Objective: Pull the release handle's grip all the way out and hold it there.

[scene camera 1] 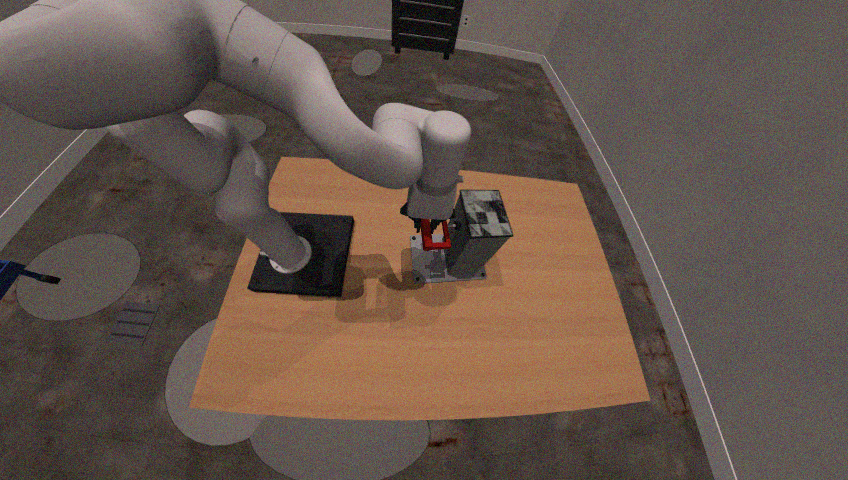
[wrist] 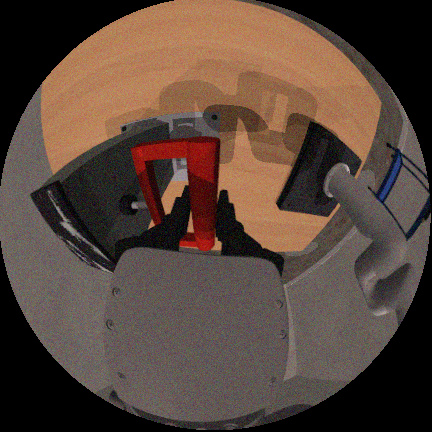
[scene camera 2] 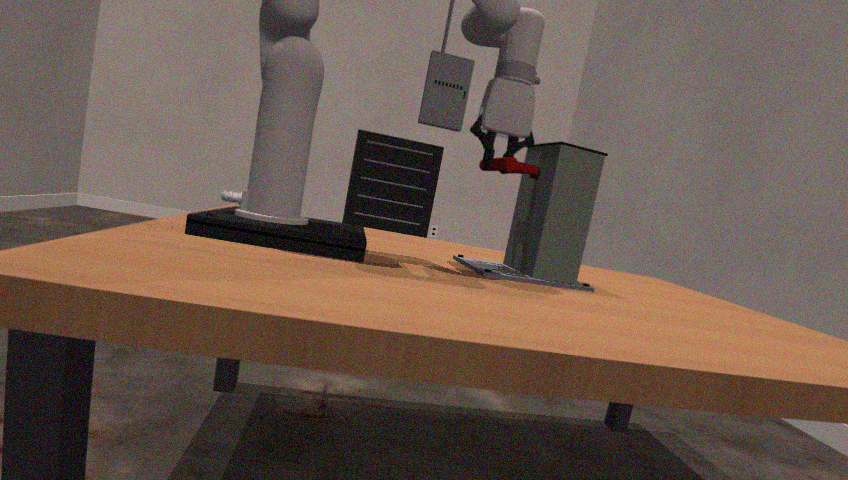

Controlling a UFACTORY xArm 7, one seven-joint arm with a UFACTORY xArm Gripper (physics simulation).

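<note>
The release handle is a red rectangular frame whose thick outer bar is the grip point(scene camera 1: 426, 236) point(scene camera 2: 492, 164) point(wrist: 204, 175). It stands out level from the side of a tall grey-green box point(scene camera 1: 479, 248) point(scene camera 2: 558, 214) point(wrist: 100, 175), near its top. A short stretch of pale rod point(wrist: 138, 205) shows between box and frame in the wrist view. My gripper point(scene camera 1: 426, 228) point(scene camera 2: 497, 160) point(wrist: 204, 198) points down and is shut on the grip, one finger inside the red frame and one outside it. The finger pads' contact is partly hidden.
The box stands on a grey base plate point(scene camera 1: 424, 262) point(scene camera 2: 503, 271) bolted to the wooden table point(scene camera 1: 416, 356) point(scene camera 2: 357, 315). The arm's black base slab point(scene camera 1: 324, 255) point(scene camera 2: 333, 240) point(wrist: 300, 180) lies across from the handle's outer side. A black drawer cabinet point(scene camera 1: 426, 26) point(scene camera 2: 392, 184) stands beyond the table.
</note>
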